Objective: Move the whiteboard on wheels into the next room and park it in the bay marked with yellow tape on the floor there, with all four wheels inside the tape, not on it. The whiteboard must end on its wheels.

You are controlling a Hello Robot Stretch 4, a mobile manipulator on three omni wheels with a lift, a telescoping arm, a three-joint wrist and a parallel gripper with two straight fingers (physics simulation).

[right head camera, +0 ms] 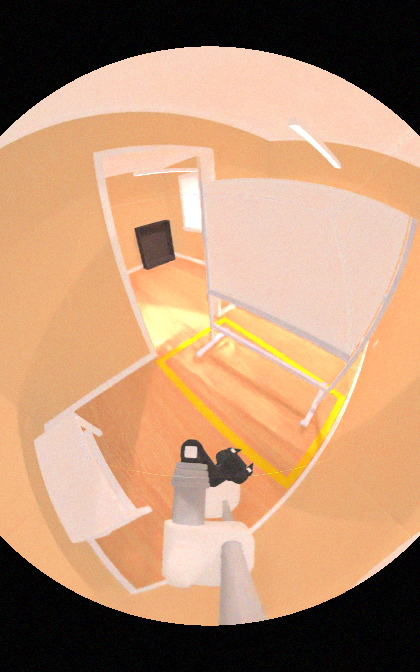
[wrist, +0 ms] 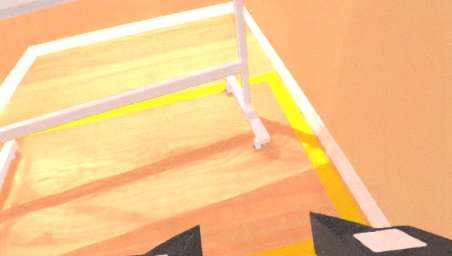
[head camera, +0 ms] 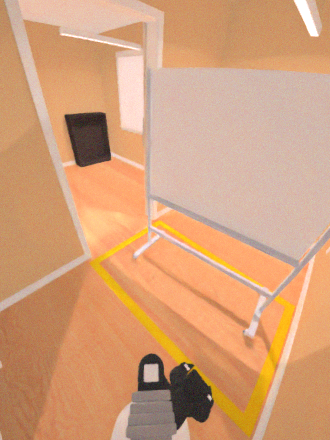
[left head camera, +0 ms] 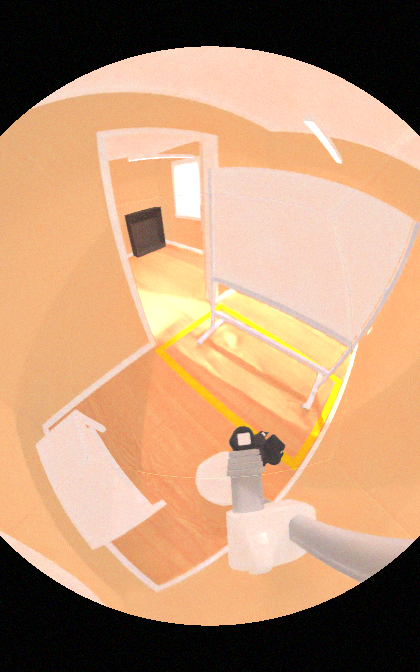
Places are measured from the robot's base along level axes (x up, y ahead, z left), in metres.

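Where they show: gripper, between the fingertips: (wrist: 256, 238).
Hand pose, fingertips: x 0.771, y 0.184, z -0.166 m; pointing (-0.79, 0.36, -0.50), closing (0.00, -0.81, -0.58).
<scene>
After its pixels a point has its place.
The whiteboard (head camera: 240, 160) @(x 1.217, y 1.043, z -0.510 m) (left head camera: 285, 250) (right head camera: 290, 260) (wrist: 125, 101) @(x 0.295, y 1.017, z -0.532 m) stands upright on its frame over the bay marked with yellow tape (head camera: 270, 365) @(x -0.026, y 0.299, z -0.893 m) (left head camera: 200, 390) (right head camera: 200, 403) (wrist: 292, 112) @(x -0.026, y 0.475, z -1.077 m). The near wheel (wrist: 257, 146) @(x 0.008, y 0.522, z -0.764 m) of its right foot is inside the tape. The far wheel (wrist: 228, 90) @(x 0.006, y 0.869, z -1.065 m) of that foot overlaps the far tape line in the wrist view; I cannot tell whether it touches. The left foot's near end (head camera: 135, 256) @(x 0.066, y 1.297, z 0.168 m) is inside; its far wheel is unclear. My gripper (head camera: 200, 381) @(x 0.772, y 0.184, z -0.166 m) (left head camera: 274, 442) (right head camera: 245, 459) (wrist: 256, 238) @(x 0.772, y 0.184, z -0.166 m) is open and empty, in front of the whiteboard and apart from it.
A doorway (head camera: 154, 45) @(x 1.838, y 2.063, z -0.007 m) (left head camera: 209, 147) stands behind the whiteboard's left side. Beyond it a dark open box (head camera: 90, 139) @(x 0.475, y 4.460, z 1.463 m) (left head camera: 145, 231) is by the wall. A baseboard (wrist: 345, 180) @(x -0.017, y 0.125, z -0.782 m) runs close along the right tape line. A white piece of furniture (left head camera: 95, 480) (right head camera: 80, 485) stands at the lower left.
</scene>
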